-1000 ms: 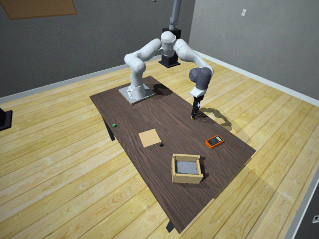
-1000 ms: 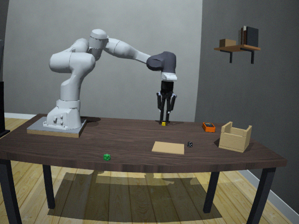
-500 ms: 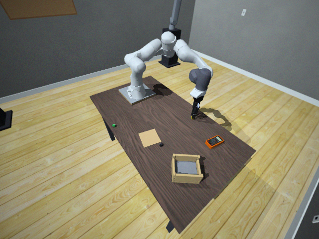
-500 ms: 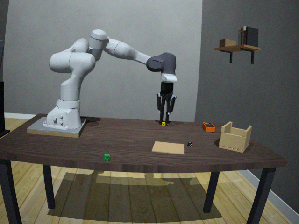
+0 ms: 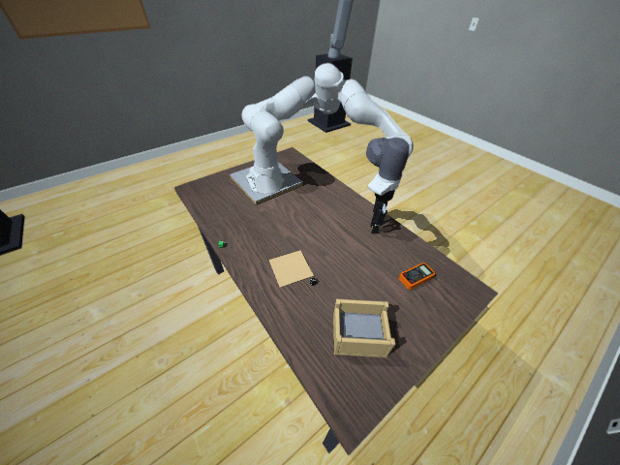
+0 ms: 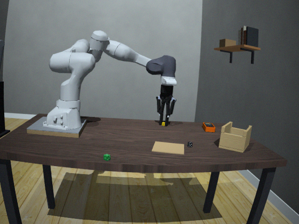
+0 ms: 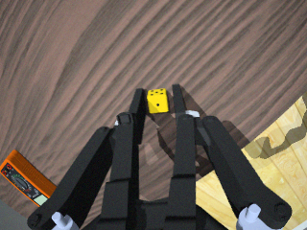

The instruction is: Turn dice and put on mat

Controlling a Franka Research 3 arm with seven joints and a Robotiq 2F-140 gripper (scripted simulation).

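Now: hand 30 mm above the yellow die. From my hand the other things lie so: orange multimeter: 280 mm ahead, 50 mm to the right, 20 mm below; then black die: 400 mm to the right, 80 mm ahead, 30 mm below; then tan mat: 430 mm to the right, 40 mm below, 30 mm behind.
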